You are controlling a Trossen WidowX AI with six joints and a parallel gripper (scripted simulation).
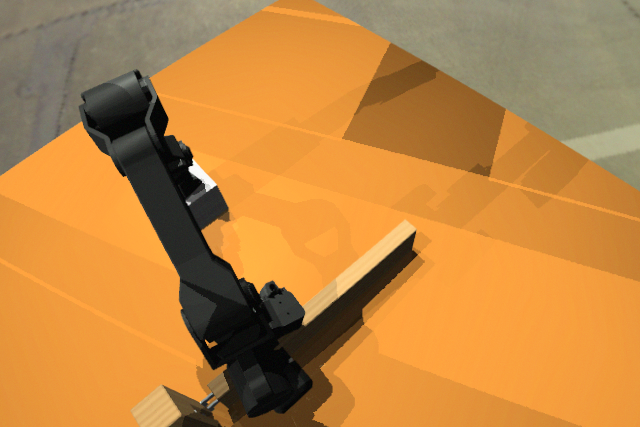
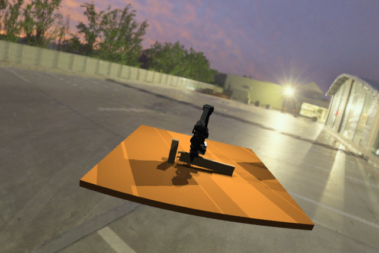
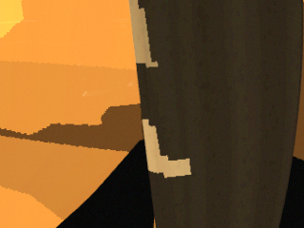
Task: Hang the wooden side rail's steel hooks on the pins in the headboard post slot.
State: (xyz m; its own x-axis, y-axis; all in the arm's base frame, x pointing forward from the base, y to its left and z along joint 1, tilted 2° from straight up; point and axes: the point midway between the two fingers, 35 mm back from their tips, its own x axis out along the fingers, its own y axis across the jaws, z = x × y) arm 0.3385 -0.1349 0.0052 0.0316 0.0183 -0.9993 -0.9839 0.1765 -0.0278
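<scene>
Now: gripper tip 20 mm past the headboard post, 140 mm to the left of it and 40 mm below it.
</scene>
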